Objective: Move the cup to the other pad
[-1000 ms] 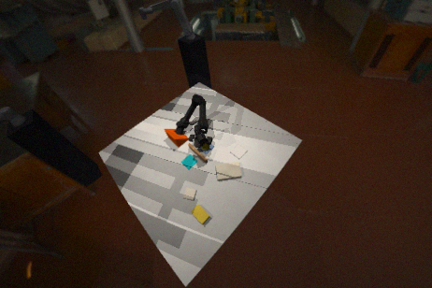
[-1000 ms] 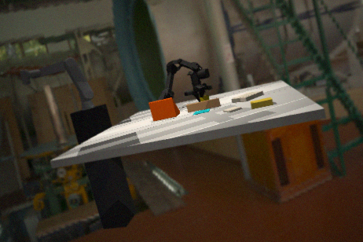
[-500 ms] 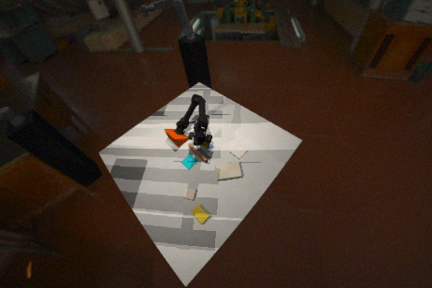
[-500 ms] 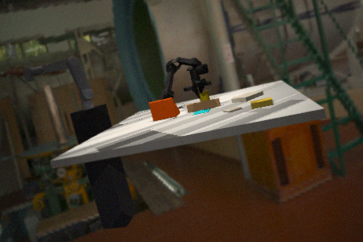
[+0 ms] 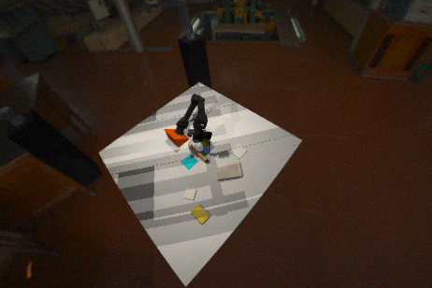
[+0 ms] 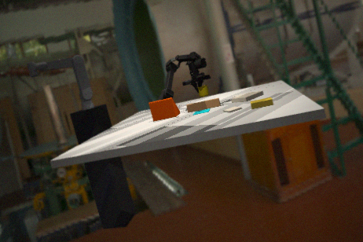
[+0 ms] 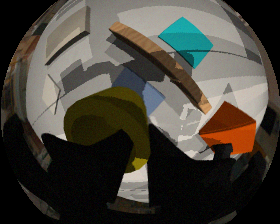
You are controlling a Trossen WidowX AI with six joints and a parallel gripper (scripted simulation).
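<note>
Now: the yellow cup 20 mm to the left of my gripper tip and 20 mm ahead of it. Also, from my gripper tip: wooden bar: 90 mm below, 70 mm to the right, 20 mm ahead; beige slab: 300 mm ahead, 90 mm below, 10 mm to the right; teal pad: 170 mm to the right, 110 mm below, 20 mm ahead.
</note>
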